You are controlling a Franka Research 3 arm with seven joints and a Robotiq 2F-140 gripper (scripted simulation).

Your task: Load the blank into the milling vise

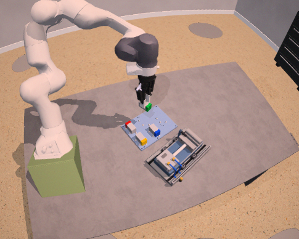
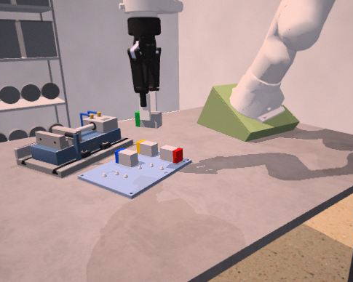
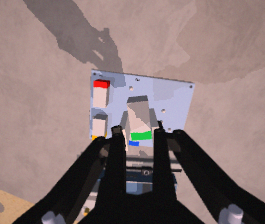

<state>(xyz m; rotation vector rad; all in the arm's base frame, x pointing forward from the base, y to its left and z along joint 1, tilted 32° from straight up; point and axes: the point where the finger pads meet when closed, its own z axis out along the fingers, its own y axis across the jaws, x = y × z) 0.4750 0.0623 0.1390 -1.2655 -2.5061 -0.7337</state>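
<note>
My gripper is now 4 cm above the green-ended blank. Also, from my hand: red-ended blank 16 cm below, 8 cm behind, 3 cm to the right; then blue-ended blank 16 cm below, 8 cm to the right, 3 cm ahead; then light blue infeed plate 18 cm below, 4 cm to the right, 2 cm ahead.
</note>
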